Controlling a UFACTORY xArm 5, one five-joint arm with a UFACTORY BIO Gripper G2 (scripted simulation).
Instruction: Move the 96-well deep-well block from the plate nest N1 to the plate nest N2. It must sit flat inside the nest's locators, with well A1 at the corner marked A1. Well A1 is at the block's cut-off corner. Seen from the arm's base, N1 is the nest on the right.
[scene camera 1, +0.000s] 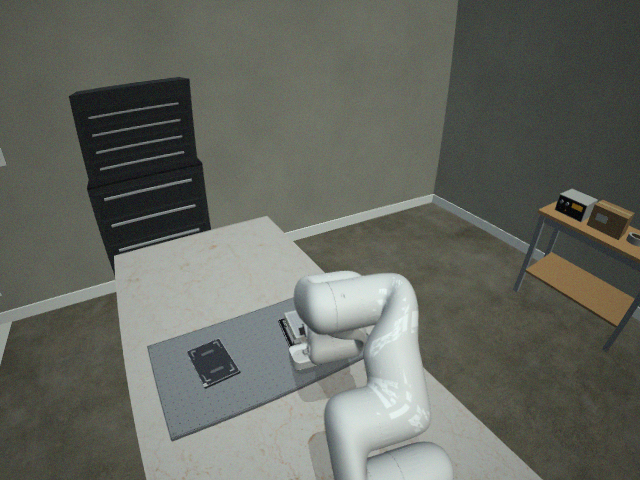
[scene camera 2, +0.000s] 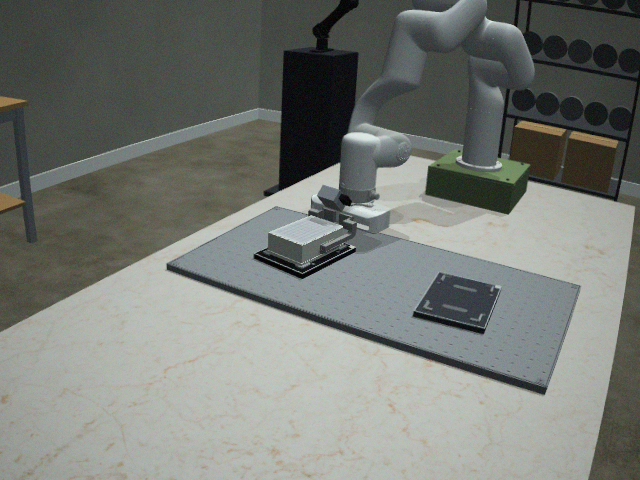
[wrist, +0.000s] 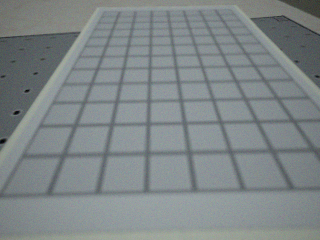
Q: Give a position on a plate nest N2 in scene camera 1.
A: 219, 357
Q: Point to a white 96-well deep-well block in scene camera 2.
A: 299, 243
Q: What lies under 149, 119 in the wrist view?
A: A white 96-well deep-well block.
